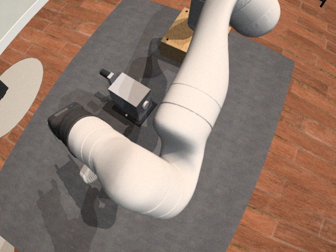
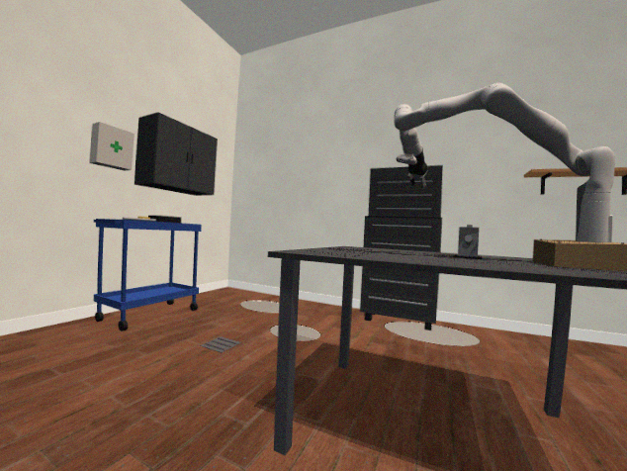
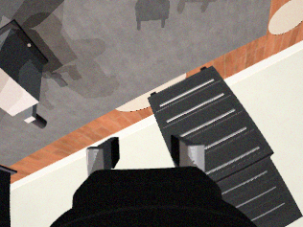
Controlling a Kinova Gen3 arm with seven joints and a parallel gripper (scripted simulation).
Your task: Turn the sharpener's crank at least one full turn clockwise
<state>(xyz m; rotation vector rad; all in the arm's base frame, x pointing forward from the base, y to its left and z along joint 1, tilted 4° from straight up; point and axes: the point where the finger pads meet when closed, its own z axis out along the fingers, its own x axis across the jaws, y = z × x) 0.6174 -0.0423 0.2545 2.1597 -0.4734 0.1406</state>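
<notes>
Now: hand 220 mm past the dark handle, 200 mm above it and 100 mm to the left of it.
</notes>
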